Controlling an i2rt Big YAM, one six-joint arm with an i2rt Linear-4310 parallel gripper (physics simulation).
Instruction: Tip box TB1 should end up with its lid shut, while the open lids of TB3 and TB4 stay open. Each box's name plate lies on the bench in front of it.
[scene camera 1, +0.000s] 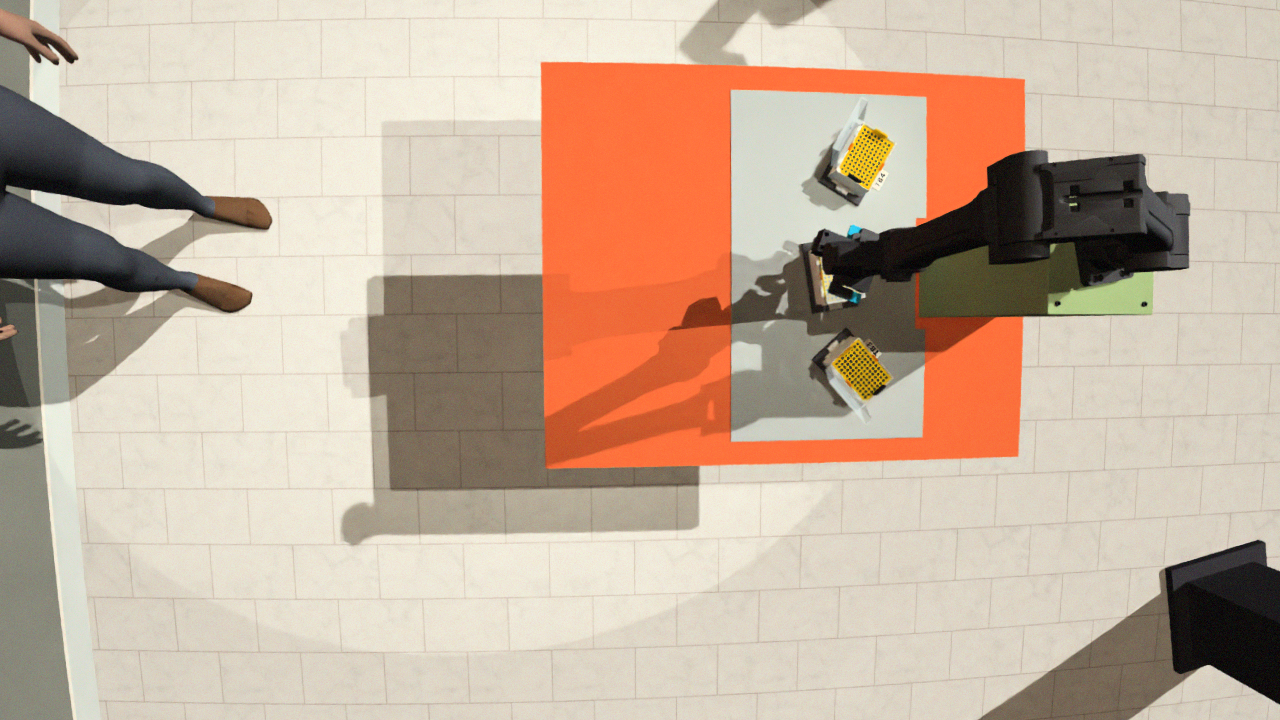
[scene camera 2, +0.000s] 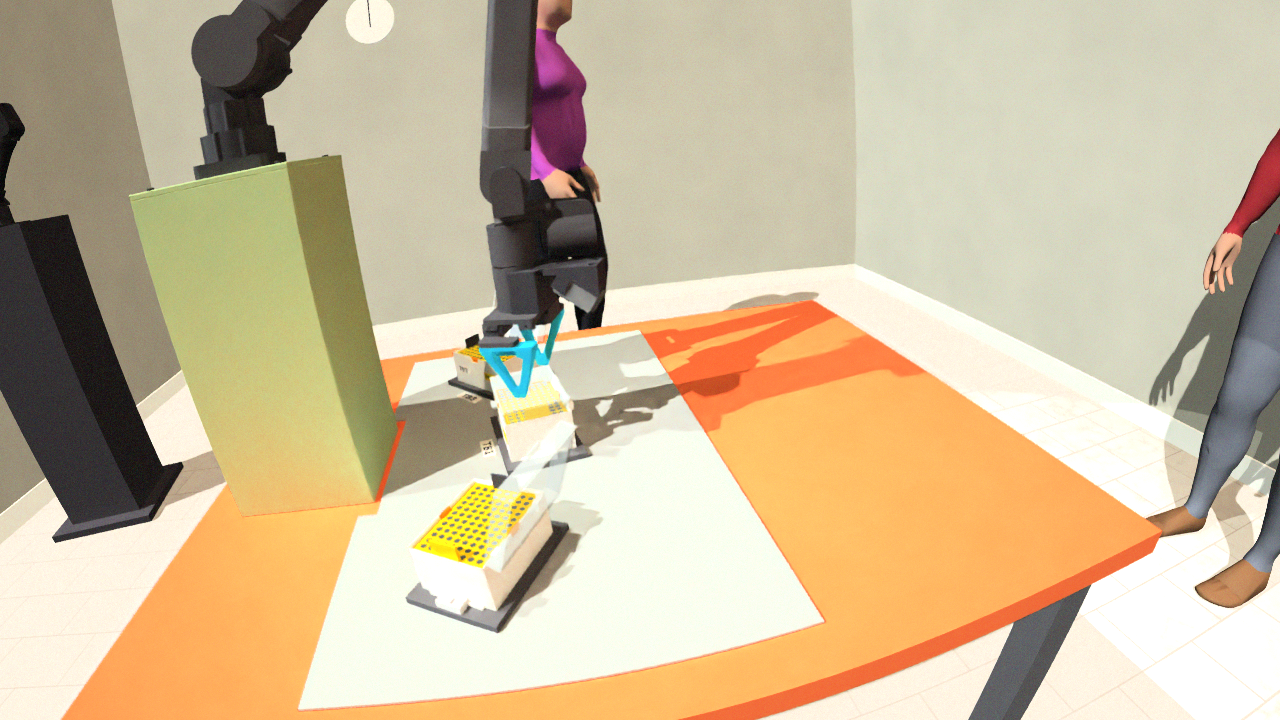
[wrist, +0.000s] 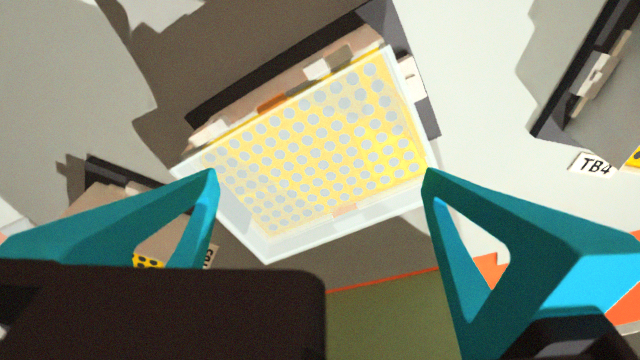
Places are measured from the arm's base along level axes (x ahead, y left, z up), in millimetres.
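Pixels of known places: gripper, between the fingertips: (scene camera 2: 532, 380) (wrist: 320, 179); arm's base, origin of its link: (scene camera 1: 1098, 246) (scene camera 2: 244, 171).
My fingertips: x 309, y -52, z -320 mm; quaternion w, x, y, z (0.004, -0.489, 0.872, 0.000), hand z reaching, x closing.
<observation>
Ahead of a thing's pixels: the offset from my fingertips to its middle. "spot": to the spot under its first point. Level surfaces: height alone.
Tip box TB1 @[dx -19, dy +10, dz -51 mm] (scene camera 1: 824, 291) (scene camera 2: 535, 434) (wrist: 350, 43) stands on its dark base between the other two boxes. Its clear lid @[spot: dx -15, dy +64, dz -13 mm] (wrist: 240, 230) lies over the yellow tip rack; whether it is fully seated I cannot tell. The TB1 name plate @[spot: dx -75, dy +12, dz -88 mm] (scene camera 2: 487, 448) lies beside it. My gripper (scene camera 1: 853, 265) (scene camera 2: 532, 377) (wrist: 320, 179) is open and empty above TB1, with blue fingertips on either side of the lid in the wrist view. TB4 @[dx -114, dy -221, dz -25 mm] (scene camera 1: 865, 159) (scene camera 2: 483, 537) has its clear lid @[dx -64, dy -266, dz +15 mm] (scene camera 1: 853, 125) (scene camera 2: 550, 465) raised open. TB3 (scene camera 1: 861, 369) (scene camera 2: 477, 368) has its lid @[spot: dx +60, dy +261, dz +52 mm] (scene camera 1: 845, 399) open.
The boxes stand on a grey mat @[dz -90 mm] (scene camera 1: 760, 125) (scene camera 2: 680, 573) on an orange bench @[dz -93 mm] (scene camera 1: 626, 179) (scene camera 2: 895, 501). The TB4 plate @[spot: dx -167, dy -175, dz -88 mm] (scene camera 1: 881, 180) (wrist: 592, 165) and TB3 plate @[spot: dx -81, dy +189, dz -88 mm] (scene camera 1: 874, 347) (scene camera 2: 469, 397) lie by their boxes. A green pedestal (scene camera 2: 232, 340) adjoins the bench.
</observation>
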